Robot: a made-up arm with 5 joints.
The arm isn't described. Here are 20 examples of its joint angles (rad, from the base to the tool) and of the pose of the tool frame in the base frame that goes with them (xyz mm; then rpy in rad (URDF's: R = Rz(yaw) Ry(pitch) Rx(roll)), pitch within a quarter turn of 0, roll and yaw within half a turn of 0).
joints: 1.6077 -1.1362 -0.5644 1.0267 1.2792
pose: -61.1 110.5 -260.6 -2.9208 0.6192 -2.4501
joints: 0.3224 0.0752 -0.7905 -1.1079 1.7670
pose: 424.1 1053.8 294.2 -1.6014 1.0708 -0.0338
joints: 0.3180 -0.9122 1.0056 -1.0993 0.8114
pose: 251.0 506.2 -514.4 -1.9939 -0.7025 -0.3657
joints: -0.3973 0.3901 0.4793 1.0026 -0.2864
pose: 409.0 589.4 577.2 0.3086 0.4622 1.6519
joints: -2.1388 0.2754 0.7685 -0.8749 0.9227
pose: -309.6 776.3 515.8 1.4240 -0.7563 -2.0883
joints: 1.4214 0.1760 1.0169 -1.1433 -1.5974
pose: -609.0 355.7 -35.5 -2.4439 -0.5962 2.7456
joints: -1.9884 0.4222 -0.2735 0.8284 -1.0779
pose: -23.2 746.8 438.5 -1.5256 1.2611 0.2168
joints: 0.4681 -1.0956 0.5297 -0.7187 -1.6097
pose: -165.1 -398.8 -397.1 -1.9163 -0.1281 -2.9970
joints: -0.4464 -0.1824 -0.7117 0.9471 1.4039
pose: 601.2 60.8 682.3 0.3683 0.5727 0.1380
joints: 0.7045 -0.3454 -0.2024 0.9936 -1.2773
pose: -239.0 658.9 -105.7 2.0423 -0.7761 3.0508
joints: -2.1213 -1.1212 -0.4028 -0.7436 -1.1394
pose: 512.4 -174.1 733.0 1.8343 1.1606 0.5950
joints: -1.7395 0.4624 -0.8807 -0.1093 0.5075
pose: -63.4 609.4 995.0 -0.7512 0.4616 0.1934
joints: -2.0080 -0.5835 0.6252 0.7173 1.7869
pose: 121.4 201.1 270.4 2.9775 -0.5676 2.8699
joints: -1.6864 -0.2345 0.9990 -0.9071 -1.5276
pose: 809.0 132.1 803.1 0.5125 0.6157 -0.0654
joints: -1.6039 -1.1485 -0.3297 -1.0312 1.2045
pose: 1002.2 346.8 983.9 -0.6827 -0.6851 -2.0745
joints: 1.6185 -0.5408 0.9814 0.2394 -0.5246
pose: -602.2 385.0 -172.3 2.4728 0.2001 -2.6967
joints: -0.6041 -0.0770 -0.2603 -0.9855 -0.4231
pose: 639.3 328.1 170.0 -2.1025 0.5432 -2.1701
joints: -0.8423 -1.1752 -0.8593 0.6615 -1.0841
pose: 813.1 164.0 -72.7 2.5997 0.6014 2.3383
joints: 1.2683 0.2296 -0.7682 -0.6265 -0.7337
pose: -223.1 436.9 130.2 1.5553 -1.0849 -1.7305
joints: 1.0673 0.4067 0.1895 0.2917 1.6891
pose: 511.3 146.8 474.2 0.1519 1.0532 -0.0367
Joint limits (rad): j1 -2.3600..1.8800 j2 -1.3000..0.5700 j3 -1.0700..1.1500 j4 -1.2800..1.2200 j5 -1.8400..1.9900
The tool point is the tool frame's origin. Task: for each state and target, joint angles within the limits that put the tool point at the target. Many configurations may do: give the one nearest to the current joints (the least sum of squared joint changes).
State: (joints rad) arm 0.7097 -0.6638 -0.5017 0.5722 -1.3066
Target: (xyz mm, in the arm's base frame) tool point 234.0 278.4 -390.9
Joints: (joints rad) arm -0.0980 -0.7469 -0.6202 0.2341 -1.0331
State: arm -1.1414 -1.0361 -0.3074 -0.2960 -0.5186
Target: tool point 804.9 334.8 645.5
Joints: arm -1.1930 -0.5337 -0.2324 -0.1505 -0.0658
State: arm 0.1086 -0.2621 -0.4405 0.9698 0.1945
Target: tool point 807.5 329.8 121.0
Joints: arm -0.3246 -0.4525 -0.6518 0.7206 0.2233
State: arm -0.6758 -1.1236 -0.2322 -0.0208 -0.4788
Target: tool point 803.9 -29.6 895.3
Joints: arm -1.4605 -1.2233 -0.2828 -0.0354 0.0445
